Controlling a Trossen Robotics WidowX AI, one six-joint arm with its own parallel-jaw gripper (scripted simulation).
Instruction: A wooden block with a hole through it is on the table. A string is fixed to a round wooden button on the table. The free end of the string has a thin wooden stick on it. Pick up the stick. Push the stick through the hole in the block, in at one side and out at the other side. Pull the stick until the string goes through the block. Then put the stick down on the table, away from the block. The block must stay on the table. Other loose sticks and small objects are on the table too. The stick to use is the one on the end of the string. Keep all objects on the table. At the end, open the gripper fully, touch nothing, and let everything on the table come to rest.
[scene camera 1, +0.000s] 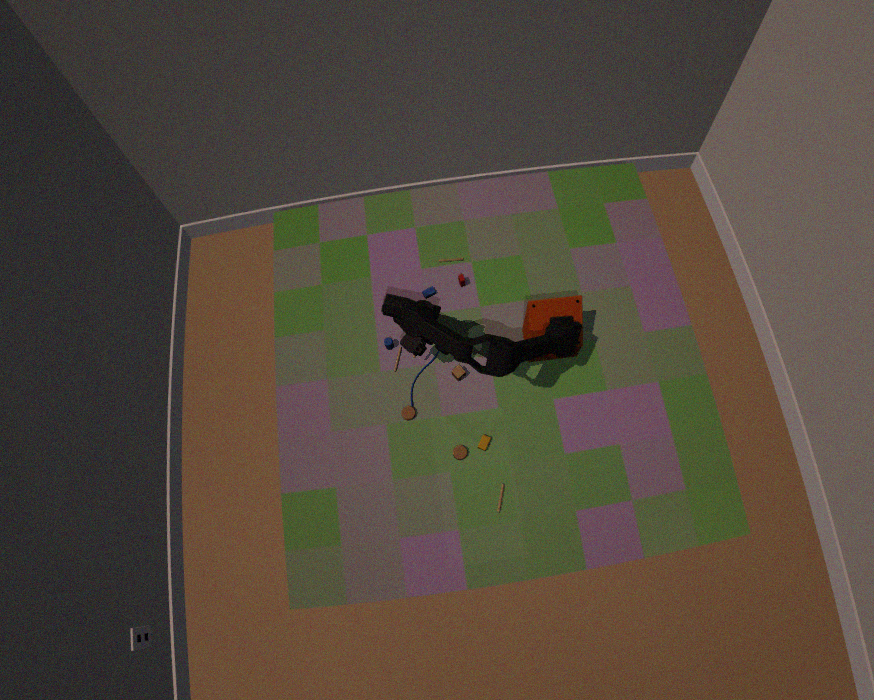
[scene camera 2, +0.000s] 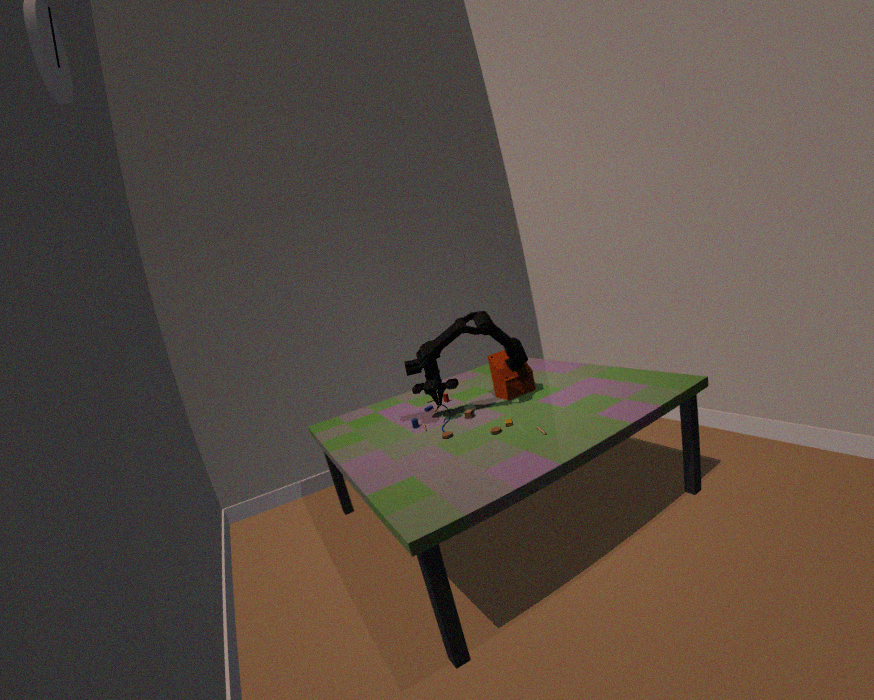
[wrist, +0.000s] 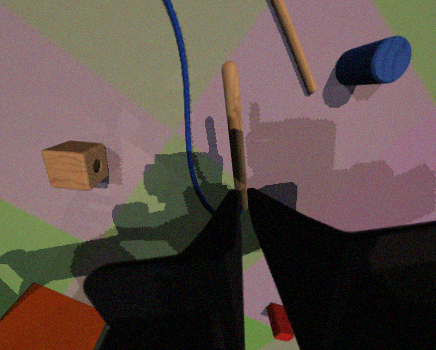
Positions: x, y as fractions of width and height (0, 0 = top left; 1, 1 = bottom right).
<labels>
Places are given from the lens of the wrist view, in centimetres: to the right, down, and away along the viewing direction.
gripper (wrist: 0.55, 0.56): 1, 1, 11
wooden block (wrist: 0.17, 0.47): -10, -1, 13
blue cylinder (wrist: 0.88, 0.18): 10, -7, 10
</labels>
